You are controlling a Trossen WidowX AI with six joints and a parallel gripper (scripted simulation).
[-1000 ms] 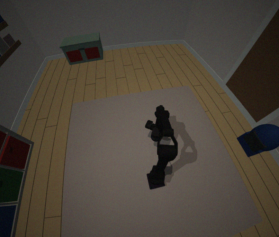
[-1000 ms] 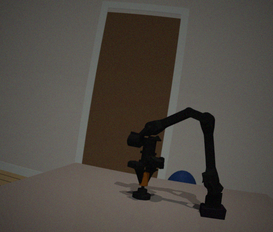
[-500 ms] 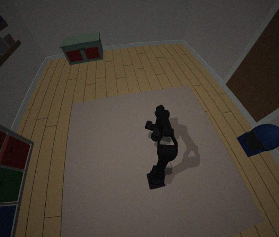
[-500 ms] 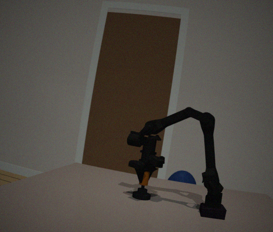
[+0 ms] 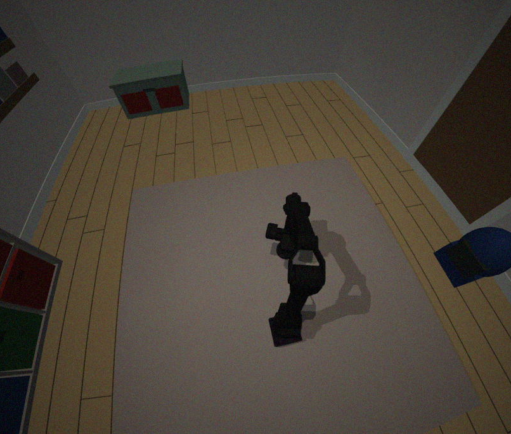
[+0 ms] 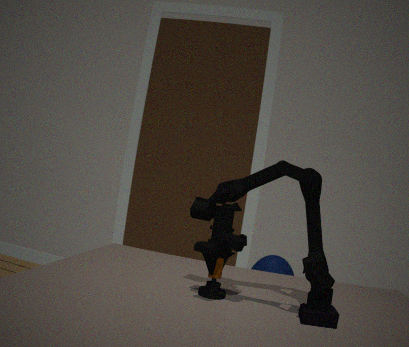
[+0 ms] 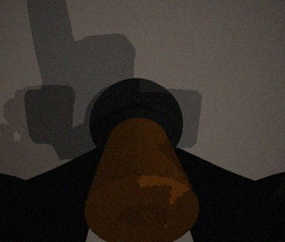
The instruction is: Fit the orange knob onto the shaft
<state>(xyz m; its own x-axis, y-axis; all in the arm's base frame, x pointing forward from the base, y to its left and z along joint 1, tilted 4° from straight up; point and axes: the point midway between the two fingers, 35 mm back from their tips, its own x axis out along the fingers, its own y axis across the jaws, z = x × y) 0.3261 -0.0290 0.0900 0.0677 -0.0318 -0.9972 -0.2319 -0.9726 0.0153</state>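
Now: the orange knob 2 cm above my gripper tip. From my gripper tip the other things lie so: dark round pedestal 4 cm below.
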